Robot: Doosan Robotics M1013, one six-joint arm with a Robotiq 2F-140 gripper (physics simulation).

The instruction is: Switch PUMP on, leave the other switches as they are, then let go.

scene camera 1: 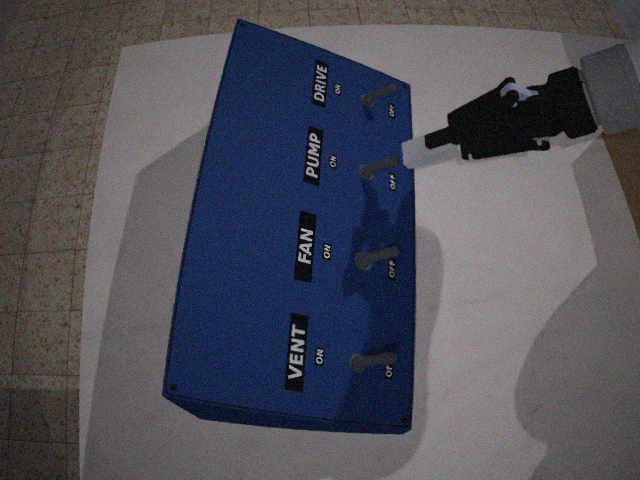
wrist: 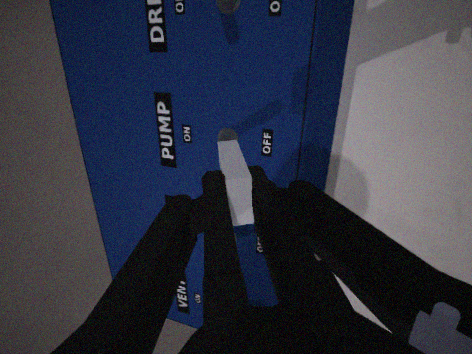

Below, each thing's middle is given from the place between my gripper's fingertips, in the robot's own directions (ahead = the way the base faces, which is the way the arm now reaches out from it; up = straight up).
Now: hand 12 cm short of the blue switch panel (scene camera 1: pixel 274 305), 5 cm to the right of it and 5 cm above it.
